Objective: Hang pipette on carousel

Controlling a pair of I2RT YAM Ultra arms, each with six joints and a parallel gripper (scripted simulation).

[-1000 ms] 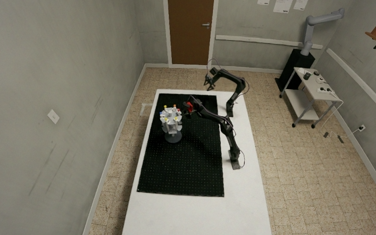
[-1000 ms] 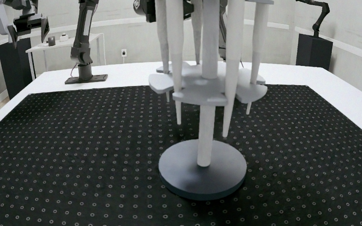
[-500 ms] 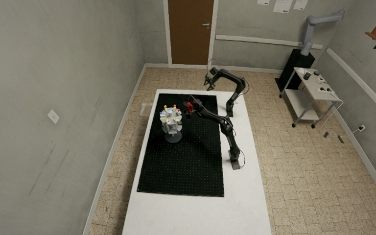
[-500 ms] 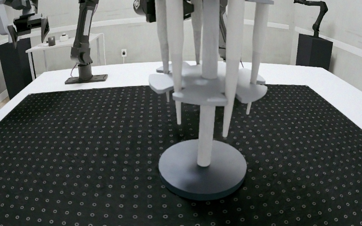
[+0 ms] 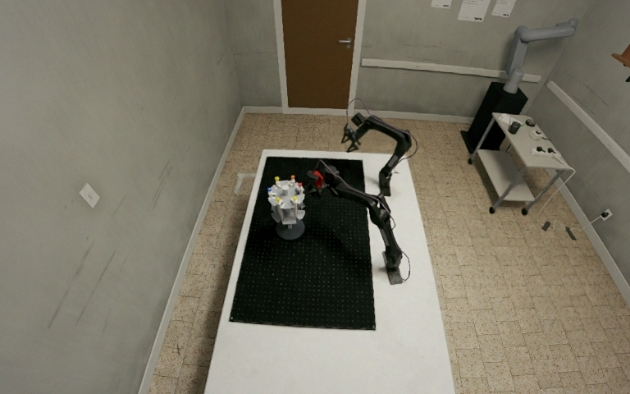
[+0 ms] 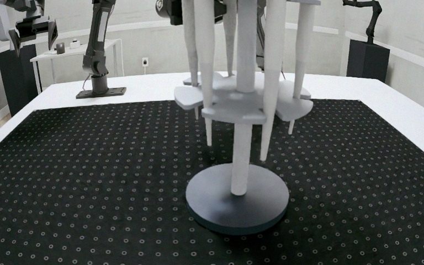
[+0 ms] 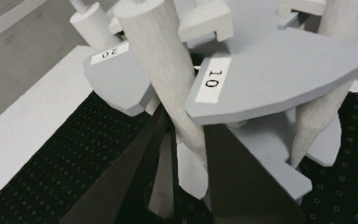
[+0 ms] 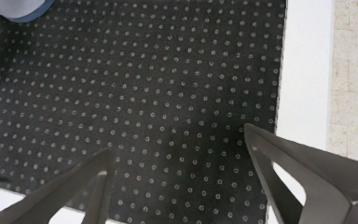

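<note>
My left gripper is now 2 cm above the white pipette, 1 cm to the left of it and 1 cm short of it.
</note>
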